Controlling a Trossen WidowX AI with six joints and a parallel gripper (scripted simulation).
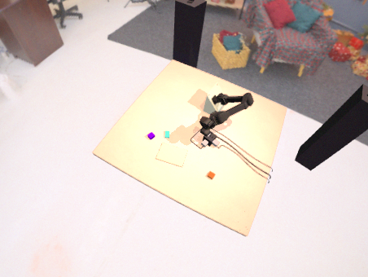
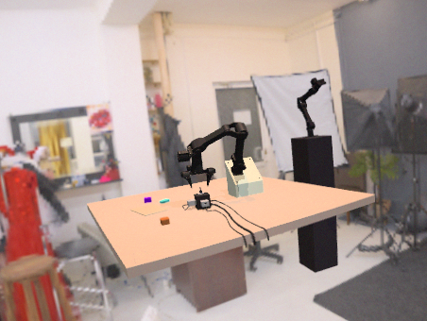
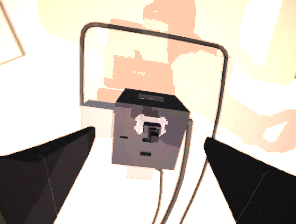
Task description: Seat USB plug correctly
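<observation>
Now: the USB plug 2 cm below my gripper tip. Round my gripper tip: cyan block 16 cm ahead, 27 cm to the right, 10 cm below; outlined rectangle 28 cm ahead, 14 cm to the right, 11 cm below; orange block 25 cm ahead, 20 cm to the left, 10 cm below.
</observation>
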